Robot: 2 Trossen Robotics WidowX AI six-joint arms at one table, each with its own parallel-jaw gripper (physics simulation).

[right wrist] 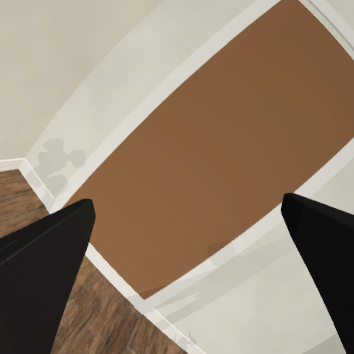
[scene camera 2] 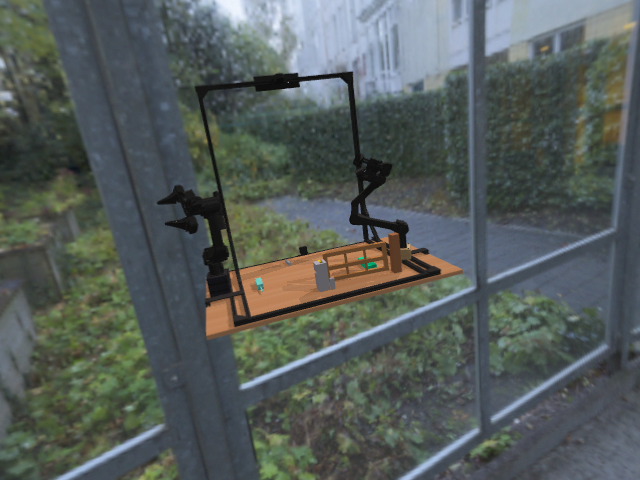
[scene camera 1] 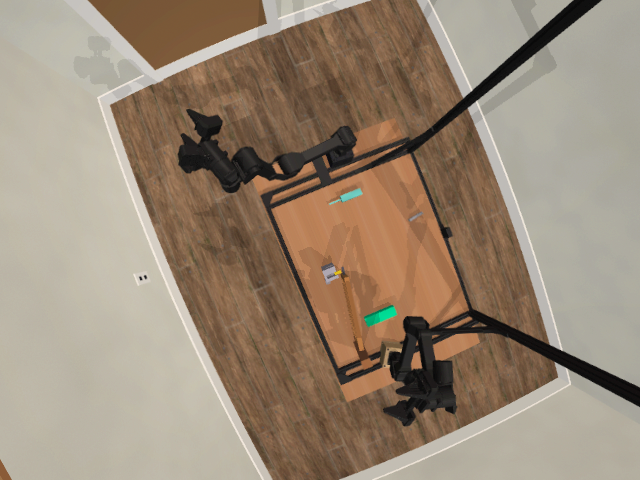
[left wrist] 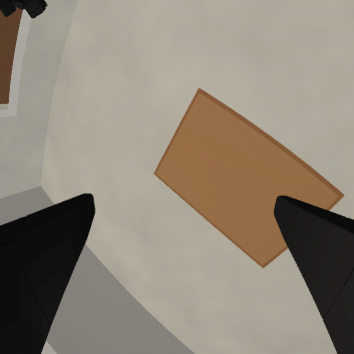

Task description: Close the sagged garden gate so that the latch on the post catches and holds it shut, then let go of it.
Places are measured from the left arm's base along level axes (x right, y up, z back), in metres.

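Pixels of known places: left gripper, between the fingertips: [scene camera 2: 370,162] [scene camera 1: 389,401] [left wrist: 186,204]; right gripper, between the fingertips: [right wrist: 189,205] [scene camera 2: 160,213] [scene camera 1: 184,122]; left arm's base, origin of its link: [scene camera 2: 400,246] [scene camera 1: 394,358]; right arm's base, origin of its link: [scene camera 2: 216,273] [scene camera 1: 339,148].
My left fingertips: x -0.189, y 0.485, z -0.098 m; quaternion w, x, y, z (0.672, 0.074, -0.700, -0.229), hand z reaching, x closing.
Note:
For each thing: its top centre in the pictures, then the offset to it from my left fingertips. "spot": a spot on its surface instead.
- brown post, a spot on its surface: [scene camera 1: 364,357] spot: dx +0.017, dy -0.383, dz +0.060 m
- grey post, a spot on its surface: [scene camera 1: 329,273] spot: dx -0.179, dy -0.422, dz -0.266 m
- small yellow piece, a spot on its surface: [scene camera 1: 338,272] [scene camera 2: 318,260] spot: dx -0.142, dy -0.427, dz -0.274 m
- green block, centre of its top: [scene camera 1: 381,316] [scene camera 2: 366,260] dx +0.103, dy -0.528, dz -0.081 m
- teal tool, centre of its top: [scene camera 1: 345,197] [scene camera 2: 259,283] dx -0.149, dy -0.533, dz -0.607 m
- small grey bar, centre of its top: [scene camera 1: 416,216] [scene camera 2: 287,261] dx +0.201, dy -0.544, dz -0.574 m
The brown slatted gate [scene camera 1: 352,310] [scene camera 2: 385,256] stands upright between the brown post [scene camera 1: 364,357] [scene camera 2: 394,253] and the grey post [scene camera 1: 329,273] [scene camera 2: 321,276]. A small yellow piece [scene camera 1: 338,272] [scene camera 2: 319,261] is at the top between the gate's free end and the grey post. I cannot tell whether the latch has caught, or whether the gate sags. My left gripper [scene camera 1: 391,400] [left wrist: 186,204] is open and empty, beyond the table's lower edge in scene camera 1. My right gripper [scene camera 1: 186,122] [scene camera 2: 161,213] [right wrist: 189,205] is open and empty, off the table's upper left. Both are far from the gate.
A green block [scene camera 1: 380,315] [scene camera 2: 368,264] lies beside the gate. A teal tool [scene camera 1: 351,195] [scene camera 2: 259,283] and a small grey bar [scene camera 1: 415,216] [scene camera 2: 288,262] lie elsewhere on the table. A beige box [scene camera 1: 384,356] [scene camera 2: 406,254] is by the left arm's base. Black rails border the table.

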